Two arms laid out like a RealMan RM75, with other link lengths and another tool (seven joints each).
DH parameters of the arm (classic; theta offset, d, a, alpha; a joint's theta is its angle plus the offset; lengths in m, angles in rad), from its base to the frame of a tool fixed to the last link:
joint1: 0 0.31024 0 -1.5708
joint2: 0 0 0 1.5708
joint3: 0 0.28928 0 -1.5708
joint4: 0 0 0 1.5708
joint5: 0 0.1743 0 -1.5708
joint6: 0 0 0 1.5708
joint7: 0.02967 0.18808 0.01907 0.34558
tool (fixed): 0 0.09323 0 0
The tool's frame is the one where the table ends.
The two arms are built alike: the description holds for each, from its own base.
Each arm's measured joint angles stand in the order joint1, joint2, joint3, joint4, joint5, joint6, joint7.
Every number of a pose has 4 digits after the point.
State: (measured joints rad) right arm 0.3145 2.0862 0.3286 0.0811 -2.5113 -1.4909 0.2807; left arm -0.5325 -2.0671 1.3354 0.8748 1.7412 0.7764 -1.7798
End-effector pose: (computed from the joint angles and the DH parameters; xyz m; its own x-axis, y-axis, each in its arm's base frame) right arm 0.2633 0.3410 -0.0676 0.7101 0.0070 -0.7041 -0.6289 -0.4434 -0.6386; left arm -0.2164 0.5041 -0.0378 0.8282 0.3488 0.4387 0.5569 -0.4240 -0.7142
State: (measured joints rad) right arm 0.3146 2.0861 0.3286 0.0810 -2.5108 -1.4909 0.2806; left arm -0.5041 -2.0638 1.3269 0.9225 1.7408 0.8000 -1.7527
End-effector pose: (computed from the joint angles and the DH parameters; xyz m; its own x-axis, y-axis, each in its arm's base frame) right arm 0.2634 0.3411 -0.0674 0.7101 0.0073 -0.7040 -0.6289 -0.4430 -0.6389; left arm -0.2131 0.5005 -0.0287 0.8448 0.3114 0.4351 0.5337 -0.4332 -0.7263
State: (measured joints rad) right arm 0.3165 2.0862 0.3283 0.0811 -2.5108 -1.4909 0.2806; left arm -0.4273 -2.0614 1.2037 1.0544 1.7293 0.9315 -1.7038
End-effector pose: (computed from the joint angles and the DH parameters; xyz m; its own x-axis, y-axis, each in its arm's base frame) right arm 0.2627 0.3415 -0.0676 0.7101 0.0085 -0.7041 -0.6280 -0.4445 -0.6387; left arm -0.2058 0.4910 0.0145 0.8433 0.2301 0.4858 0.5362 -0.4222 -0.7309
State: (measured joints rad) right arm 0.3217 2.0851 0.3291 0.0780 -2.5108 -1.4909 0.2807; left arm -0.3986 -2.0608 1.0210 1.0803 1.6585 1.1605 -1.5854
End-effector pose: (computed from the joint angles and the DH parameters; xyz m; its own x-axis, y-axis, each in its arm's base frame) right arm 0.2623 0.3432 -0.0668 0.7126 0.0123 -0.7015 -0.6239 -0.4460 -0.6417; left arm -0.1894 0.4713 0.0495 0.8206 0.1301 0.5565 0.5454 -0.4691 -0.6946
